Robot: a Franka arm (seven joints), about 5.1 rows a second.
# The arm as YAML. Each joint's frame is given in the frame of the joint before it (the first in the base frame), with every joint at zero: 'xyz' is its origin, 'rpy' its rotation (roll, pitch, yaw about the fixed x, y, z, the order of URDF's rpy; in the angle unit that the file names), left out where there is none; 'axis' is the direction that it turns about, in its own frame. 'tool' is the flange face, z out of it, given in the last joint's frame.
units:
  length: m
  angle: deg
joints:
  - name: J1
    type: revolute
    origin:
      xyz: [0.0, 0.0, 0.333]
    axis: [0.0, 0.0, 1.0]
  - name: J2
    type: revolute
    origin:
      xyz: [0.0, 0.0, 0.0]
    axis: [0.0, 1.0, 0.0]
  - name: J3
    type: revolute
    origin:
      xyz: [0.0, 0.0, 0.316]
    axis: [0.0, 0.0, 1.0]
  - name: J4
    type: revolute
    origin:
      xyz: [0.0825, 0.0, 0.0]
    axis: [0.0, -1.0, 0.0]
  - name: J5
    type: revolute
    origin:
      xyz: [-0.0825, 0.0, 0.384]
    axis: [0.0, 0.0, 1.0]
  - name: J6
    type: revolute
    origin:
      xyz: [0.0, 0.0, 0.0]
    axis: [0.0, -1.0, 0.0]
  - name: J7
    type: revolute
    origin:
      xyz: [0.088, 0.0, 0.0]
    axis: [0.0, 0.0, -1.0]
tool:
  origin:
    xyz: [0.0, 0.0, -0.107]
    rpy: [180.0, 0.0, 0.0]
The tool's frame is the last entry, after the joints.
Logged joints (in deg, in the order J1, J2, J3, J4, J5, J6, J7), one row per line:
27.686 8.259 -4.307 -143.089 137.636 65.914 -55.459
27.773 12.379 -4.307 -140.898 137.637 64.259 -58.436
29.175 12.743 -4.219 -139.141 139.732 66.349 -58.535
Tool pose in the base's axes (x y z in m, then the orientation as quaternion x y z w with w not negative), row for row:
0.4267 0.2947 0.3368 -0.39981 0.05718 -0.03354 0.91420
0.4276 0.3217 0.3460 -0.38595 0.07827 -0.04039 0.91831
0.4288 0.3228 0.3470 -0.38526 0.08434 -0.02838 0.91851
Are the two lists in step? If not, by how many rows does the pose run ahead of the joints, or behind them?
The pose runs 2 rows ahead of the joints: the pose in row i belongs to the joints in row i + 2.
